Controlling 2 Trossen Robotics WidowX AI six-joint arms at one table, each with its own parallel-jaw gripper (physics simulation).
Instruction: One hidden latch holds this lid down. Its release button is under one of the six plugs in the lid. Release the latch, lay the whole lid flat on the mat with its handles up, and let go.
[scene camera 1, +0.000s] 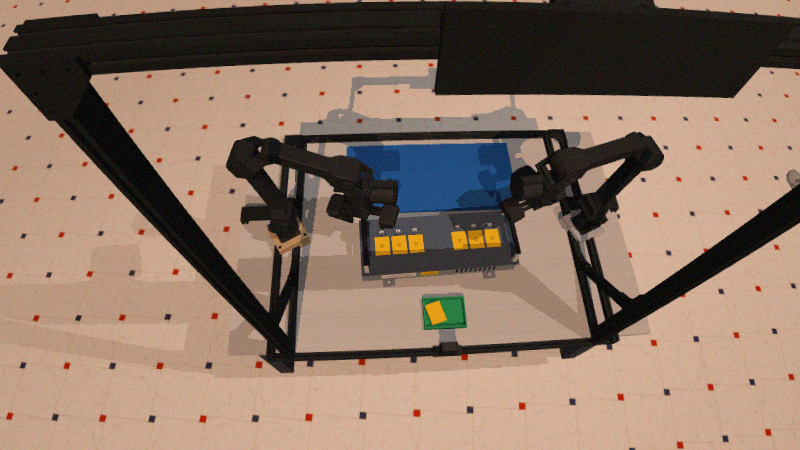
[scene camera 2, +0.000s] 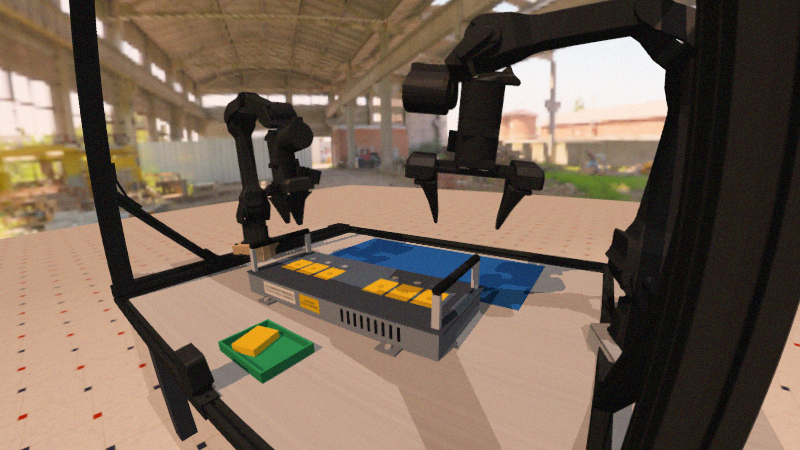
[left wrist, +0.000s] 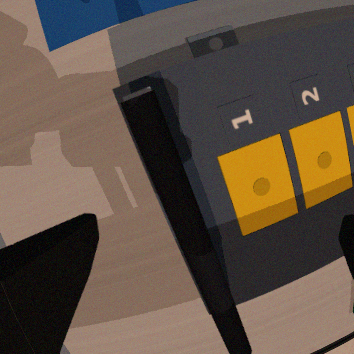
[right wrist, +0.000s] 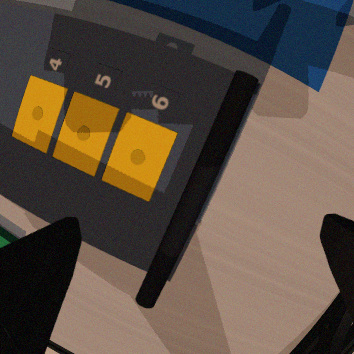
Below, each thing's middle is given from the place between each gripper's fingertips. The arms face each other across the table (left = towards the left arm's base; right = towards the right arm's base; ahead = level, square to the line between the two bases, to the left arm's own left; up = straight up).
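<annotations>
The green tray (scene camera 2: 290, 348) is 17 cm below my right hand, 23 cm behind it and 21 cm to the left of it. There's a blue mat (scene camera 1: 473, 176) too, and that's 17 cm below my right hand, 24 cm ahead of it and 22 cm to the left of it.
My left hand is 12 cm above the green tray, 23 cm past it and 21 cm to the left of it. The blue mat, counted from my left hand, is 13 cm below, 24 cm ahead and 21 cm to the right.
</annotations>
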